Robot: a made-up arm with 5 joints. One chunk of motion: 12 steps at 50 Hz.
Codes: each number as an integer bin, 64 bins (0 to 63) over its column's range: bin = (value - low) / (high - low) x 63, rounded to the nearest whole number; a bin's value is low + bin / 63 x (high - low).
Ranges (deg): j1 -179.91..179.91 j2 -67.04..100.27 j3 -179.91..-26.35 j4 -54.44..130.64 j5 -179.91..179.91
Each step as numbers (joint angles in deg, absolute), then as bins.
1 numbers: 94.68 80.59 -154.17 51.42 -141.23
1 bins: 48 56 11 36 7
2 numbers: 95.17 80.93 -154.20 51.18 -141.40
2 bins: 48 56 11 36 7
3 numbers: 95.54 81.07 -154.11 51.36 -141.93
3 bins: 48 56 11 36 7
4 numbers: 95.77 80.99 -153.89 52.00 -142.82
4 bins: 48 56 11 36 6
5 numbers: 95.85 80.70 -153.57 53.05 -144.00
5 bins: 48 56 11 37 6
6 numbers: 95.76 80.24 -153.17 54.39 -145.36
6 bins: 48 55 11 37 6
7 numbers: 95.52 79.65 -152.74 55.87 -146.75
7 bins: 48 55 11 38 6
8 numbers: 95.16 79.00 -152.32 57.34 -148.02
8 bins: 48 55 11 38 6
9 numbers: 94.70 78.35 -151.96 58.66 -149.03
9 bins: 48 55 11 38 5
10 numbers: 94.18 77.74 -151.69 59.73 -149.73
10 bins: 48 55 12 39 5
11 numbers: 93.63 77.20 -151.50 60.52 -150.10
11 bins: 48 54 12 39 5
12 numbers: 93.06 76.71 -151.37 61.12 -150.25
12 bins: 48 54 12 39 5
